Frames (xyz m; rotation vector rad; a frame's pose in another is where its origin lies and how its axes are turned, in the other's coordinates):
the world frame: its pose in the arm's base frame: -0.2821 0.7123 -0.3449 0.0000 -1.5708 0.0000
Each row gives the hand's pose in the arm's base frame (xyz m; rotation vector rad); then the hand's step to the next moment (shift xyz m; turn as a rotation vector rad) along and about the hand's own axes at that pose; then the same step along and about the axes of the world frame.
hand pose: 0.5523 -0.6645 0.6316 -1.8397 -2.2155 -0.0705
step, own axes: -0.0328 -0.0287 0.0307 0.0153 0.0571 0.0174
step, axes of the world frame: -0.0335 -0.0309 0.0277 -0.0206 0.0294 -0.0501
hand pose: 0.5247 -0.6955 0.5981 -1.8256 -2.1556 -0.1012
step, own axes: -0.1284 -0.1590 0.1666 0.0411 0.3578 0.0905
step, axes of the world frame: -0.1708 -0.1090 0.1688 -0.1268 0.1277 -0.3248
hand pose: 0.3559 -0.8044 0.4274 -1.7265 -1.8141 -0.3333
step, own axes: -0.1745 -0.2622 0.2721 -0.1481 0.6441 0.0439
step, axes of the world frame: -0.2562 -0.0196 0.3274 -0.2633 -0.0186 -0.6075
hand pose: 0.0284 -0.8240 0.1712 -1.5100 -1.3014 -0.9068
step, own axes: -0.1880 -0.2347 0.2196 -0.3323 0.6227 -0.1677
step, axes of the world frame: -0.2032 0.1556 0.2704 -0.3664 -0.2764 -0.5619
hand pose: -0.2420 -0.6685 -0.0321 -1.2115 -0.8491 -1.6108
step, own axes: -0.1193 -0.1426 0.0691 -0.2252 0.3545 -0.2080
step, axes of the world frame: -0.0953 0.1421 0.1003 -0.2744 -0.2495 -0.2865
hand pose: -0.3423 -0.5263 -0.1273 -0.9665 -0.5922 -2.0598
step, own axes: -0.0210 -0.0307 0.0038 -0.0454 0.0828 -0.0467
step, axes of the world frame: -0.0169 0.0302 0.0142 -0.0573 -0.0602 -0.0647
